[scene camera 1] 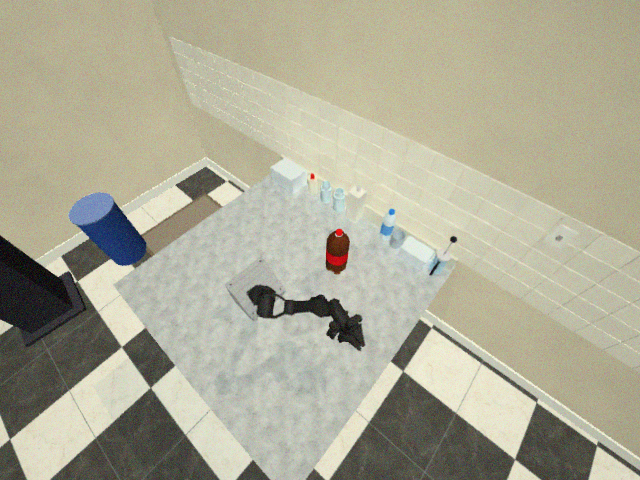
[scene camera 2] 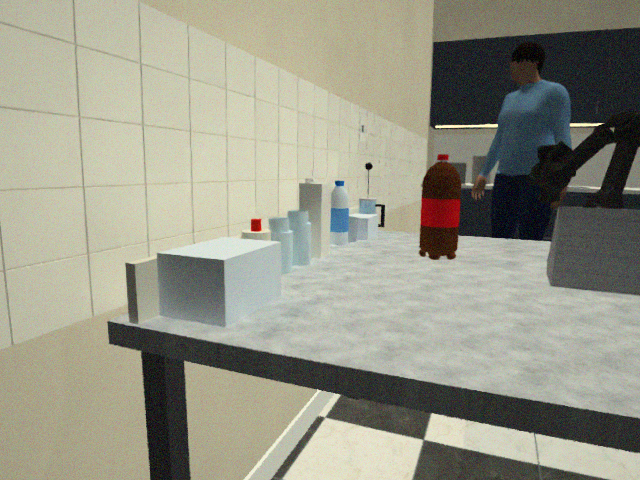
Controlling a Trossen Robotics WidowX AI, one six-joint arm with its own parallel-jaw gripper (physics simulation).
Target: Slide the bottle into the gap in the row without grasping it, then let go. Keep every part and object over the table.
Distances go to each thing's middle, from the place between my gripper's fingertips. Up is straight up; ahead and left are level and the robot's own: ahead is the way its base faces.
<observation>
The brown bottle (scene camera 2: 441, 189) lies 41 cm to the left of my hand, 30 cm ahead of it and 10 cm below it. Also, from my hand: blue-capped bottle (scene camera 2: 339, 197) (65 cm ahead, 36 cm to the left, 14 cm below); then tall white carton (scene camera 2: 314, 197) (62 cm ahead, 58 cm to the left, 12 cm below).
</observation>
